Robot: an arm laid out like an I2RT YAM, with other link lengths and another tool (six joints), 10 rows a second.
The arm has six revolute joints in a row. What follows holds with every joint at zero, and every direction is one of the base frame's.
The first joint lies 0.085 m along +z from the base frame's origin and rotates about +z.
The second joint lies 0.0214 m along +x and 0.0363 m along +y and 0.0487 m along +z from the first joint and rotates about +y.
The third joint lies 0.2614 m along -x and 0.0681 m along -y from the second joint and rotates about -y.
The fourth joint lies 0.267 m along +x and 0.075 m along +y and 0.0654 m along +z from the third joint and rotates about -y.
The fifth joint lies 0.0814 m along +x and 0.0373 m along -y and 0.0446 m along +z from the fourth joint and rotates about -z.
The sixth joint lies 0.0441 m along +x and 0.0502 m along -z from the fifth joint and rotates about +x.
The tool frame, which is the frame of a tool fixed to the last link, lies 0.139 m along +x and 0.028 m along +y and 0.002 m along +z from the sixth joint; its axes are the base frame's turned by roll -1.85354, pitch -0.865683 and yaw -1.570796 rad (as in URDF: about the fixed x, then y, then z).
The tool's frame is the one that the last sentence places.
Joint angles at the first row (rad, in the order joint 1, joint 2, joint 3, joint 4, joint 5, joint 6):
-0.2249, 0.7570, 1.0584, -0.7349, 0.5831, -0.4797
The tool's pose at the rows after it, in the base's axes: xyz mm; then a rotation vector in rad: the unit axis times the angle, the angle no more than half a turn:
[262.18, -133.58, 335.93, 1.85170, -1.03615, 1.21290]
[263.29, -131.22, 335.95, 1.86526, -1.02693, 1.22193]
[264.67, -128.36, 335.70, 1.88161, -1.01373, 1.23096]
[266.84, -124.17, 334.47, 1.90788, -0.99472, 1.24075]
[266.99, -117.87, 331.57, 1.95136, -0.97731, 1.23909]
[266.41, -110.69, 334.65, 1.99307, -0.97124, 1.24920]
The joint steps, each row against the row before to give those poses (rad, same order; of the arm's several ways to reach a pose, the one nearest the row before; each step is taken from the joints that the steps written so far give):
0.0000, -0.0034, 0.0000, 0.0000, -0.0099, -0.0008
-0.0004, -0.0023, 0.0000, 0.0000, -0.0161, -0.0038
0.0004, -0.0019, 0.0000, -0.0004, -0.0179, -0.0057
0.0000, -0.0007, 0.0000, -0.0023, -0.0271, -0.0069
0.0000, 0.0003, 0.0088, -0.0263, -0.0354, 0.0019
0.0000, 0.0031, 0.0271, -0.0343, -0.0386, 0.0103

